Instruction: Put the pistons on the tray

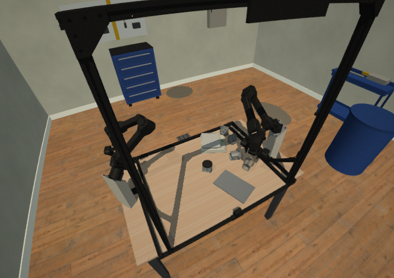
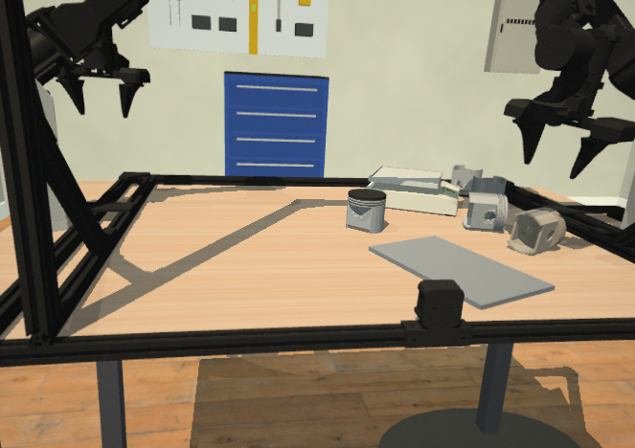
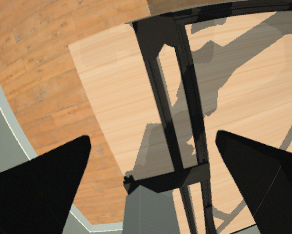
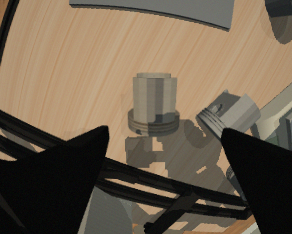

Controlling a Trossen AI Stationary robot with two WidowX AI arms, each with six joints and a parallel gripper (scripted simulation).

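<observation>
Now: right hand 2 cm short of the tan piston, 1 cm to the left of it and 14 cm above it. Also, from my right hand: white weighing scale: 33 cm ahead, 14 cm to the left, 14 cm below; flat grey steel tray: 8 cm behind, 17 cm to the left, 17 cm below; dark-topped piston: 11 cm ahead, 28 cm to the left, 13 cm below.
</observation>
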